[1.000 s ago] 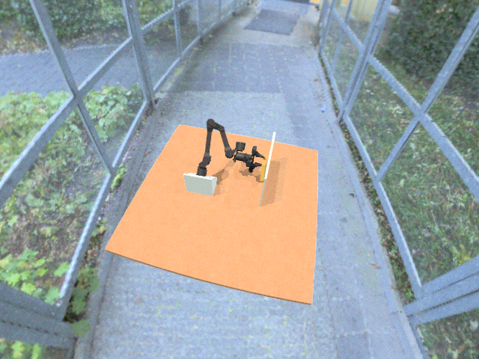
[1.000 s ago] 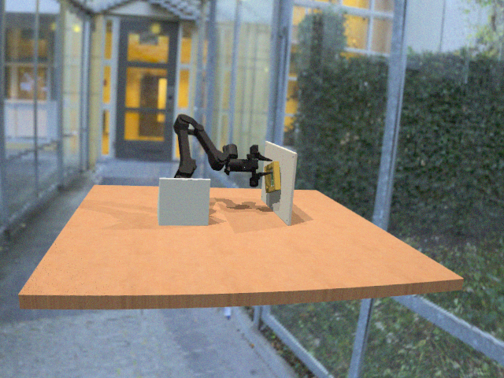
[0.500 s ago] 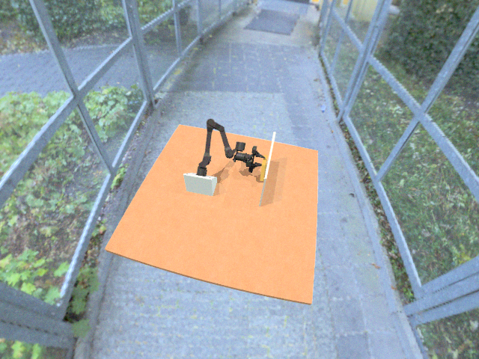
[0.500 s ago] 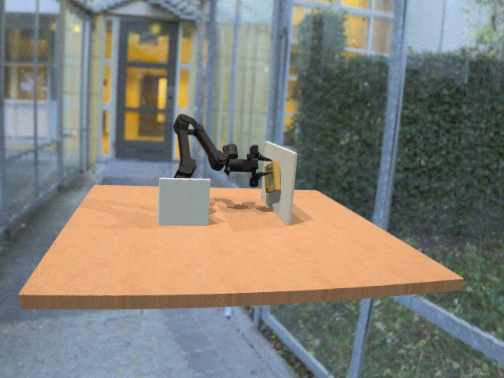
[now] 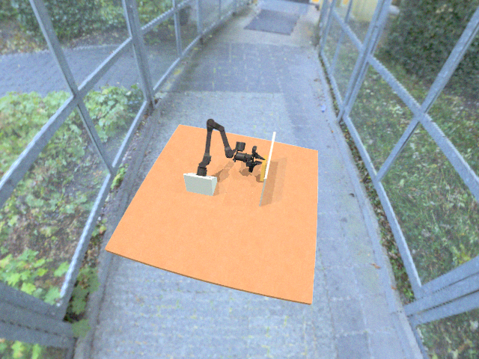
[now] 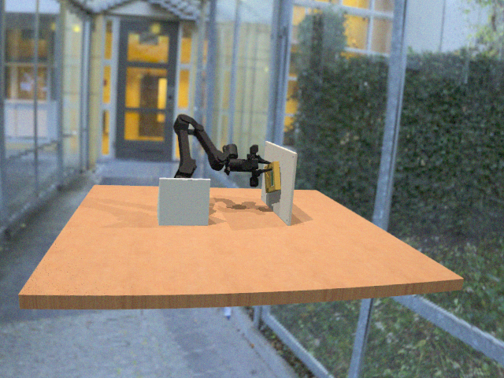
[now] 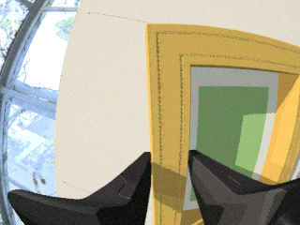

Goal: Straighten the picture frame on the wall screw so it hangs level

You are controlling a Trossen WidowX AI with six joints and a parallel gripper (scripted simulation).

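Right now the picture frame is 50 mm below my gripper tip, 10 mm to the right of it and 10 mm ahead of it.
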